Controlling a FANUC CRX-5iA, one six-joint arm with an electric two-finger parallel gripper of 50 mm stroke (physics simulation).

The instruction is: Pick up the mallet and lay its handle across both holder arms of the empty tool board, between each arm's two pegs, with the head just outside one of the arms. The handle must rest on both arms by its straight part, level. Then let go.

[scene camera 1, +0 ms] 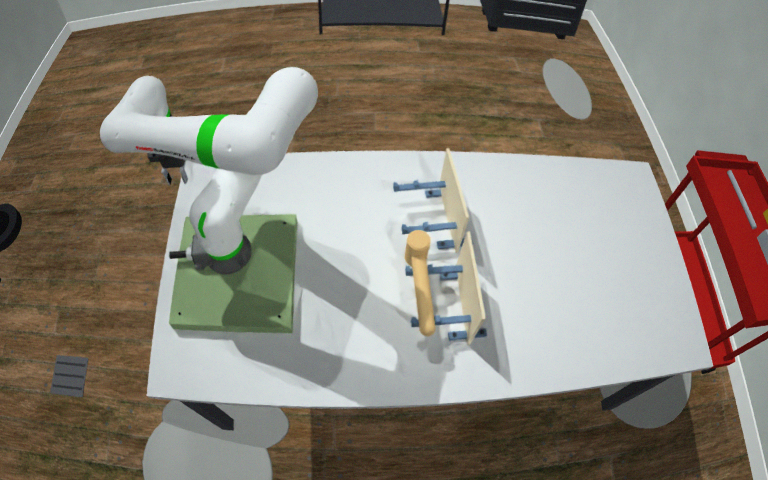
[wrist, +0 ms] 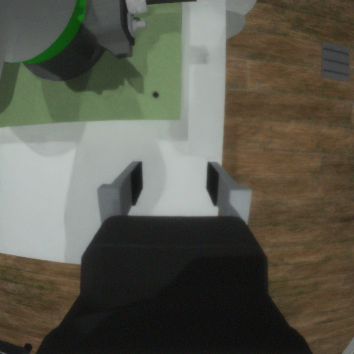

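A tan wooden mallet [scene camera 1: 423, 294] lies across the two blue arms of the nearer tool board [scene camera 1: 472, 291] in the scene view. Its head [scene camera 1: 418, 241] is just outside that board's upper arm, near the empty board, and its handle end is at the lower arm. The empty tool board [scene camera 1: 454, 195] stands upright behind it, with two bare blue holder arms [scene camera 1: 428, 185] [scene camera 1: 438, 226] pointing left. My gripper [scene camera 1: 175, 176] [wrist: 174, 174] is open and empty, high at the table's left side, far from the mallet. The mallet does not show in the wrist view.
The arm's base stands on a green plate [scene camera 1: 266, 305] [wrist: 160, 110] at the left of the white table [scene camera 1: 566, 254] [wrist: 40, 210]. The raised arm spans above the table's back left. A red cart [scene camera 1: 714, 243] stands beyond the table's right edge.
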